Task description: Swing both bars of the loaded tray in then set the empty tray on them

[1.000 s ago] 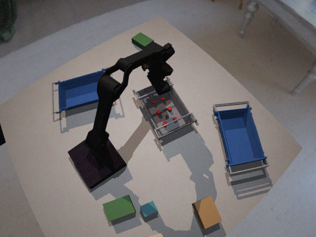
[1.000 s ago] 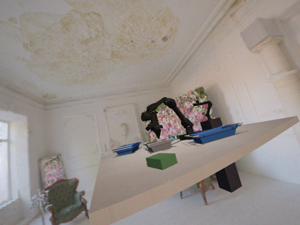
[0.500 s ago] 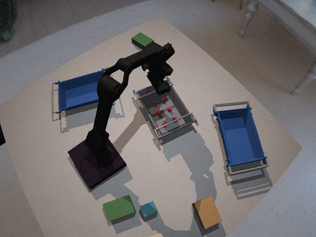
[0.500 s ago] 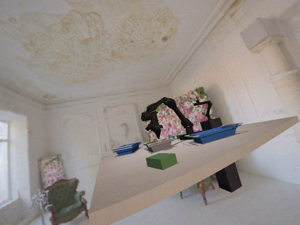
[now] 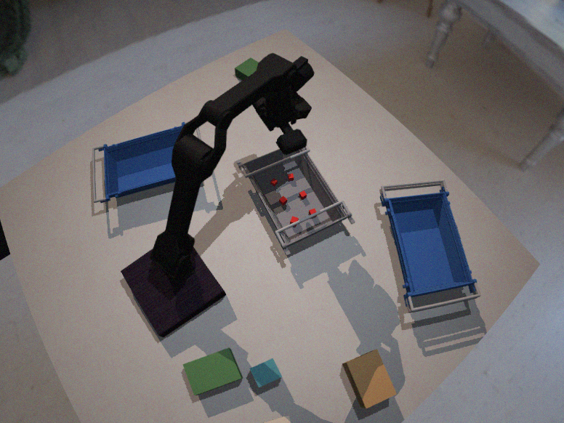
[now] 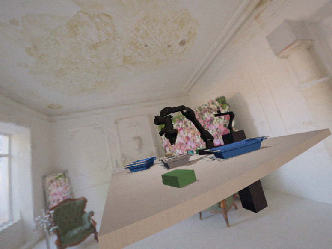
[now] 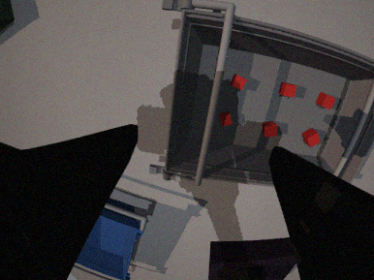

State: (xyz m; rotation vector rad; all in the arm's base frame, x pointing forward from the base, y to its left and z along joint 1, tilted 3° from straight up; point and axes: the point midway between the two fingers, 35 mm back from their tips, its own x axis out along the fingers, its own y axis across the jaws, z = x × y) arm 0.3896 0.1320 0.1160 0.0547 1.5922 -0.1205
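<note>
My gripper tip is 32 cm past the blue tray, 22 cm to the right of it and 11 cm above it. From my gripper tip the other things lie so: red block (16 cm to the right, 14 cm below, 5 cm behind); orange block (61 cm to the right, 14 cm behind, 12 cm below); teal block (46 cm to the right, 34 cm behind, 13 cm below).
</note>
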